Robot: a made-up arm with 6 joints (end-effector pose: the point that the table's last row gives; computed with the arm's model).
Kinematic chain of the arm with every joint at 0, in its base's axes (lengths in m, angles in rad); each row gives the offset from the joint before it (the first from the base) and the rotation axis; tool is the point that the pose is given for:
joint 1: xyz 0 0 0.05 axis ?
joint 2: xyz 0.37 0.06 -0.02 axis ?
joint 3: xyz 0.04 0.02 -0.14 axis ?
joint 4: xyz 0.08 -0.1 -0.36 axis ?
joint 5: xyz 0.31 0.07 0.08 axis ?
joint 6: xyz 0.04 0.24 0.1 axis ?
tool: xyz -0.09 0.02 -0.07
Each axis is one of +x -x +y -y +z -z.
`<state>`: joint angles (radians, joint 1 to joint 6).
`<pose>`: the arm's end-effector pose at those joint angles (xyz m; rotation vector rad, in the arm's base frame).
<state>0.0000 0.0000 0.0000 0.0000 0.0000 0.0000</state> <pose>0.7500 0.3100 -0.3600 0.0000 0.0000 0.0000</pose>
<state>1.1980 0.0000 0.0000 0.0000 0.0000 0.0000</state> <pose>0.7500 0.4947 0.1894 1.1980 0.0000 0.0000</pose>
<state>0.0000 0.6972 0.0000 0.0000 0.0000 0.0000</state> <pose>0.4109 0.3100 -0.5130 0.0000 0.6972 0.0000</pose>
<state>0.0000 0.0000 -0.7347 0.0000 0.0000 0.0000</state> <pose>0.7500 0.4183 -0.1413 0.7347 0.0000 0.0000</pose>
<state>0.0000 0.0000 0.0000 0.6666 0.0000 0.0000</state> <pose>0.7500 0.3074 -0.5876 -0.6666 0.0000 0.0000</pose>
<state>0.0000 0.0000 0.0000 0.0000 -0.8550 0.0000</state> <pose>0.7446 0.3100 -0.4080 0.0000 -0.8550 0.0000</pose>
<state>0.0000 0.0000 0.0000 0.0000 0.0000 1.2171</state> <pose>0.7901 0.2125 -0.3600 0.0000 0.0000 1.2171</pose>
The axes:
joint 1: +x
joint 2: +y
joint 3: -x
joint 4: -x
joint 5: +y
joint 6: +z

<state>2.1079 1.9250 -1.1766 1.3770 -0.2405 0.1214</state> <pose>-0.0774 -0.1448 0.7853 1.4922 0.6709 1.8614</pose>
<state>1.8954 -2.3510 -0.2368 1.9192 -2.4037 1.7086</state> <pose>0.6240 -0.7726 -0.0811 -1.8419 1.0590 0.0149</pose>
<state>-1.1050 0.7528 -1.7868 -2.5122 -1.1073 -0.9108</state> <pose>0.2826 -0.4573 -0.6064 -1.8678 -0.1708 1.1686</pose>
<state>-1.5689 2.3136 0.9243 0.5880 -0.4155 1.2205</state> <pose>-0.2771 0.0186 0.2007 0.5369 2.7880 0.4708</pose>
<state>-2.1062 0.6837 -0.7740 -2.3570 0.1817 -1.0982</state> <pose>0.3606 -0.5710 0.5517 1.1732 0.1470 -1.2404</pose>
